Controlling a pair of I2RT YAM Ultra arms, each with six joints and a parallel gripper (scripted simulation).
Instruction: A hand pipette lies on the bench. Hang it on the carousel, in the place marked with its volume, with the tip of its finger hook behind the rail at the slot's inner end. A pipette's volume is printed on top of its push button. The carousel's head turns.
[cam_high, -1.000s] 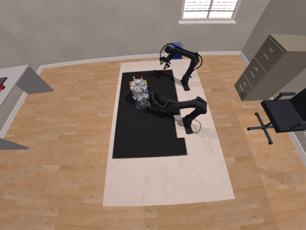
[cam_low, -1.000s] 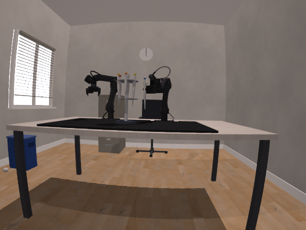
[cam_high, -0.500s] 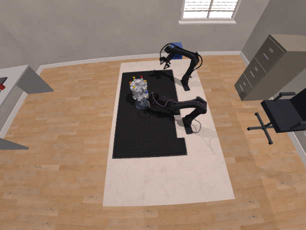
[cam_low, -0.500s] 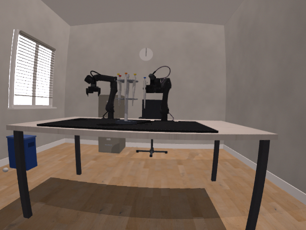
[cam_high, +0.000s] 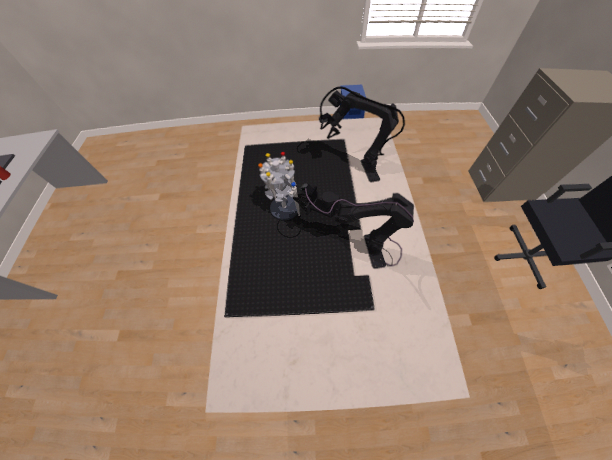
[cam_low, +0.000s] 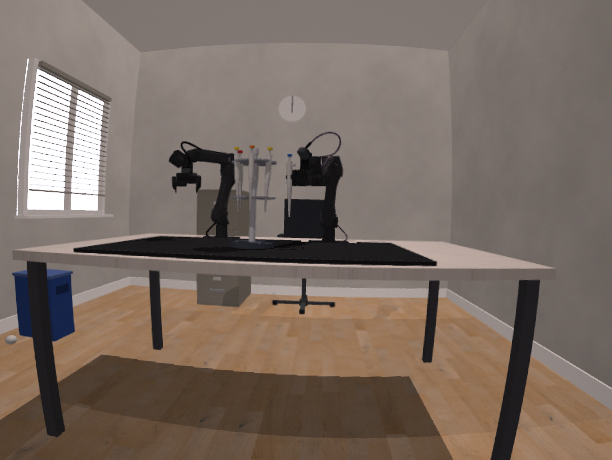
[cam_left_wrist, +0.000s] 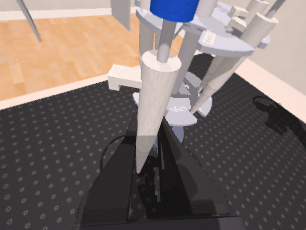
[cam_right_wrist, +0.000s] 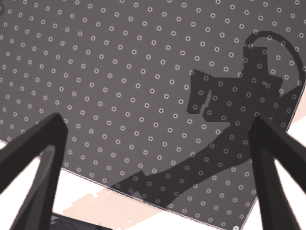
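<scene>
Right now the hand pipette is 1 cm ahead of my left hand, 1 cm to the left of it and 3 cm below it.
</scene>
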